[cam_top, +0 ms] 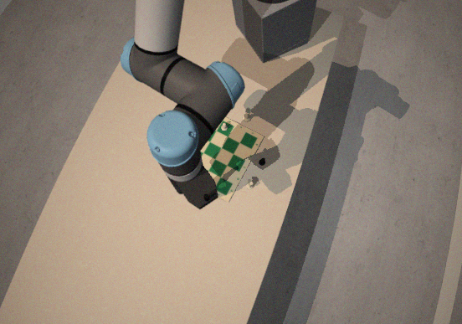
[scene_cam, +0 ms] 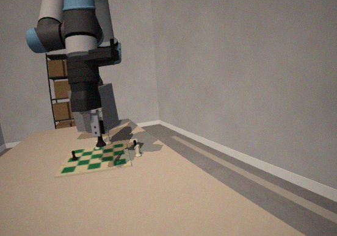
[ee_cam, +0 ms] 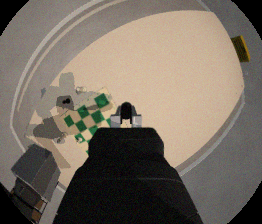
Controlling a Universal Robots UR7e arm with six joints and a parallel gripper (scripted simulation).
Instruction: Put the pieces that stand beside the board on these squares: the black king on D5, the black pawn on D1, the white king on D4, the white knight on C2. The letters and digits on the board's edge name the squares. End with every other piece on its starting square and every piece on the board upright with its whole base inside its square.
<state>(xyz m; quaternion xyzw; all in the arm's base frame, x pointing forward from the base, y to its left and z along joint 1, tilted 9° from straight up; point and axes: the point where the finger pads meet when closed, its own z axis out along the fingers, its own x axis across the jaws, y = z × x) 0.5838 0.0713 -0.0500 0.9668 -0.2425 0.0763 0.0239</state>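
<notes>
Right now my hand is 100 mm past the white knight, 100 mm to the right of it and 120 mm above it. The rest, counted from my hand: board 140 mm behind, 40 mm to the right, 130 mm below; then small white piece 220 mm behind, 40 mm to the right, 110 mm below; then black king 10 mm below.
</notes>
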